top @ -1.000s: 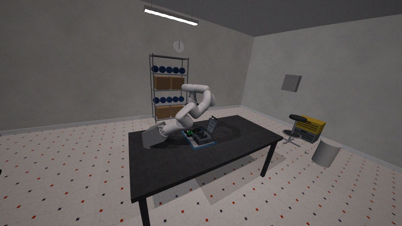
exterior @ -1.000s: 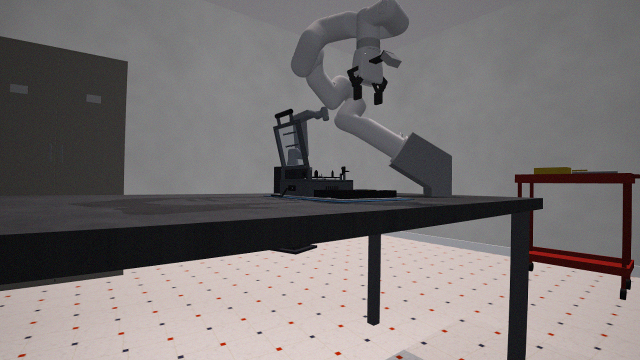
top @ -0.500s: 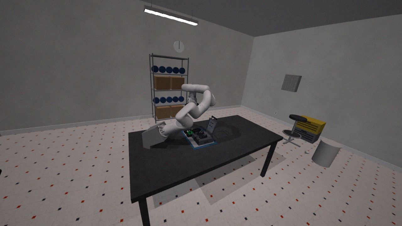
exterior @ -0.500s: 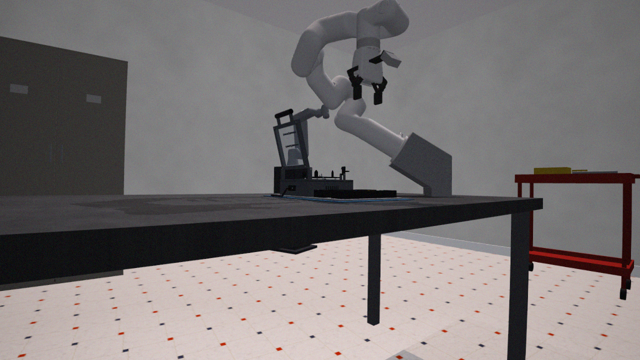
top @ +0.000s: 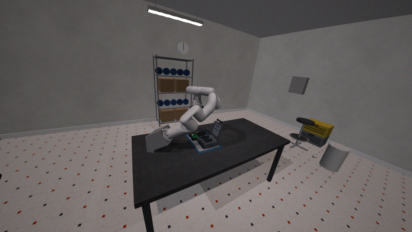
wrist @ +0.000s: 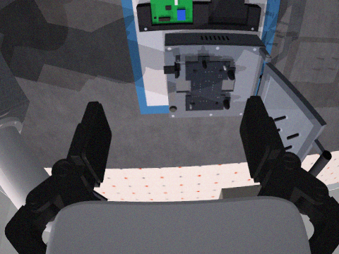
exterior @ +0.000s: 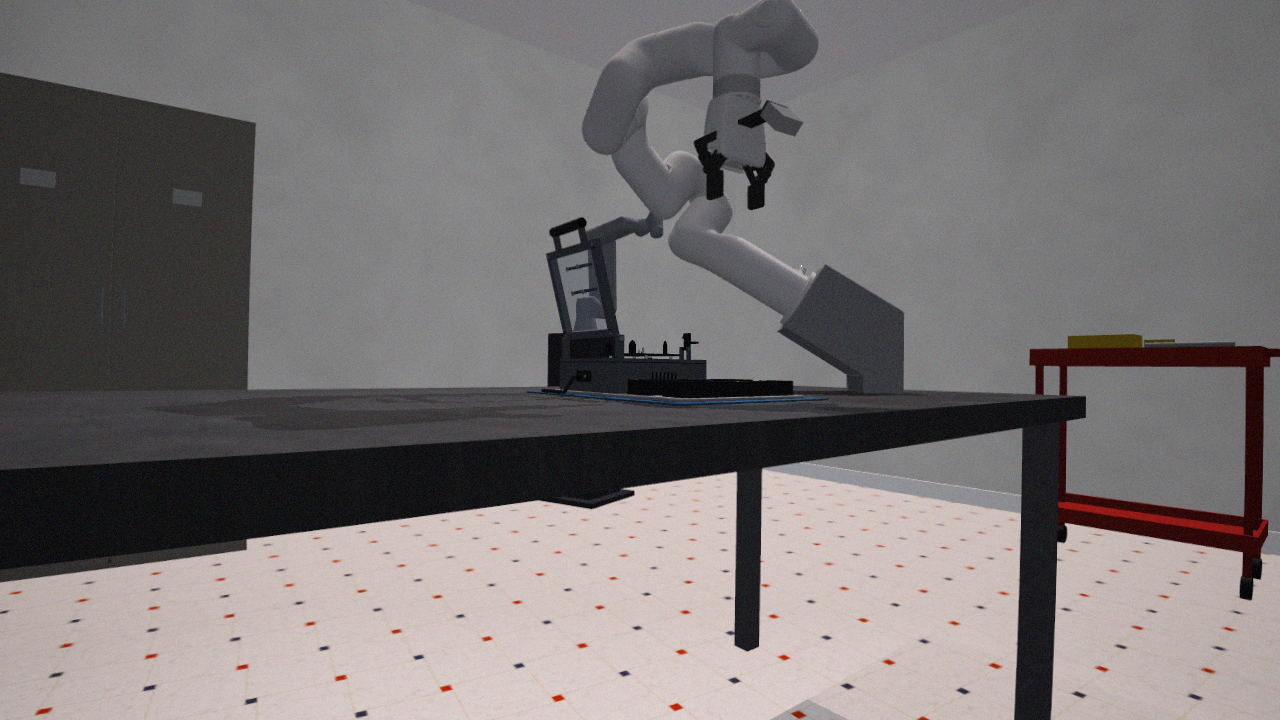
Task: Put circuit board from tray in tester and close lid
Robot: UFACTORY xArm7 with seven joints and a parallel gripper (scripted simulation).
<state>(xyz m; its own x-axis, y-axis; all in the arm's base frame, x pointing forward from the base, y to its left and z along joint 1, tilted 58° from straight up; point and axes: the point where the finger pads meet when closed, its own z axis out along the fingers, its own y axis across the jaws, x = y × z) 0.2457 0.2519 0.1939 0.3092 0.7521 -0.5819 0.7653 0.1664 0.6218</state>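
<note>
My hand is 30 cm above the circuit board. Also, from my hand: tester (3 cm ahead, 16 cm to the right, 20 cm below); lid (11 cm ahead, 23 cm to the right, 13 cm below); latch hook (4 cm behind, 10 cm to the right, 23 cm below).
</note>
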